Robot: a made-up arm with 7 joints. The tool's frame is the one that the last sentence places.
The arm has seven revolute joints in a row. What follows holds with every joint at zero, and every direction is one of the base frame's.
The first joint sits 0.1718 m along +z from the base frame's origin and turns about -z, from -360 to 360 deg.
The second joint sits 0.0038 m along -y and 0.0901 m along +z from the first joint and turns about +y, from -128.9 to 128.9 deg.
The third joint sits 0.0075 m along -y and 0.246 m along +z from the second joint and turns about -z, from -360 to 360 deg.
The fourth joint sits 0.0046 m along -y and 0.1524 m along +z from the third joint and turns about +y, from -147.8 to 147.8 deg.
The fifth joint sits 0.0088 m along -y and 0.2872 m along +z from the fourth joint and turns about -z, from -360 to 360 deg.
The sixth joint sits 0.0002 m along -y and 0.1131 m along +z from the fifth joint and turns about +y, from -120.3 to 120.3 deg.
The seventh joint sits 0.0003 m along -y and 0.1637 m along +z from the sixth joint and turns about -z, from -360 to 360 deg.
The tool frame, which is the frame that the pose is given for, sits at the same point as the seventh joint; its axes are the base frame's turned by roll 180, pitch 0 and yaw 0 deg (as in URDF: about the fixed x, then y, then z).
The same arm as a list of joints. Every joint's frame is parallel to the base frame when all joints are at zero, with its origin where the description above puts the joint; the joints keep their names.
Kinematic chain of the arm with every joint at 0, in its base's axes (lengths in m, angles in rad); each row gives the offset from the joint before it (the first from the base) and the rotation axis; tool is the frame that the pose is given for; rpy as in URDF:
joint 1: xyz 0 0 0.1718 axis -z
joint 2: xyz 0 -0.0038 0.0901 axis +y
joint 3: xyz 0 -0.0075 0.246 axis -z
joint 4: xyz 0 -0.0046 0.1524 axis +y
joint 5: xyz 0 -0.0088 0.2872 axis -z
joint 6: xyz 0 -0.0002 0.1131 axis +y
joint 7: xyz 0 -0.0003 0.1637 axis -z
tool: xyz 0 0 0 rpy 3.1416 0 0
Joint limits (rad, base to tool): -6.2832..6.2832 -2.2497..2.2497 -6.2832..6.2832 -2.5796..2.5796 -6.2832..6.2832 -2.0996..2.0996 -6.2832..6.2832

